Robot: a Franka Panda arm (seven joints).
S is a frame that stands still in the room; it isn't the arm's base.
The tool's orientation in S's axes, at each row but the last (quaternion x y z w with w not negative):
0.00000 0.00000 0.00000 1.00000
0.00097 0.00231 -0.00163 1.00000
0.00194 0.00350 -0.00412 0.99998
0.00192 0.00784 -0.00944 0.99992
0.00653 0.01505 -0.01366 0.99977
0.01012 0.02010 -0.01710 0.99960
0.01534 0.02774 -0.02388 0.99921
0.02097 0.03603 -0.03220 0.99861
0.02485 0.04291 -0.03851 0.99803
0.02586 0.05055 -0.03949 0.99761
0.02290 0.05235 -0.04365 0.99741
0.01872 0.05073 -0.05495 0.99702
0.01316 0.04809 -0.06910 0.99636
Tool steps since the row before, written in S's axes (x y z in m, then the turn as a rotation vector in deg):
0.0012 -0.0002 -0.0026 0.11 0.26 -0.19
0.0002 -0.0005 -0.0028 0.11 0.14 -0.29
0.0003 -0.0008 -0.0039 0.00 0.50 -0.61
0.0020 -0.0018 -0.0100 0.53 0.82 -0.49
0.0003 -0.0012 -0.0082 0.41 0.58 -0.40
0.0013 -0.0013 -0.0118 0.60 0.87 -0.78
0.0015 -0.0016 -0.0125 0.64 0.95 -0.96
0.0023 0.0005 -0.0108 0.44 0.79 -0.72
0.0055 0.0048 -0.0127 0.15 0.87 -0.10
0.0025 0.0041 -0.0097 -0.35 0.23 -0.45
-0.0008 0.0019 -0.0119 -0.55 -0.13 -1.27
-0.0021 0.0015 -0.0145 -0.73 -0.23 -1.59
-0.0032 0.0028 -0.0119 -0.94 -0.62 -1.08
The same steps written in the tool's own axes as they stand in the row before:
0.0012 -0.0002 -0.0026 0.11 0.26 -0.19
0.0002 -0.0005 -0.0028 0.11 0.14 -0.29
0.0003 -0.0008 -0.0039 0.00 0.50 -0.61
0.0022 -0.0018 -0.0100 0.52 0.83 -0.48
0.0006 -0.0013 -0.0082 0.41 0.59 -0.40
0.0018 -0.0015 -0.0117 0.60 0.87 -0.77
0.0023 -0.0019 -0.0123 0.65 0.95 -0.95
0.0030 0.0002 -0.0106 0.44 0.79 -0.72
0.0062 0.0046 -0.0124 0.09 0.87 -0.13
0.0032 0.0038 -0.0096 -0.32 0.18 -0.49
0.0003 0.0013 -0.0120 -0.40 -0.23 -1.31
-0.0007 0.0008 -0.0147 -0.53 -0.36 -1.64
-0.0024 0.0021 -0.0122 -0.74 -0.77 -1.14

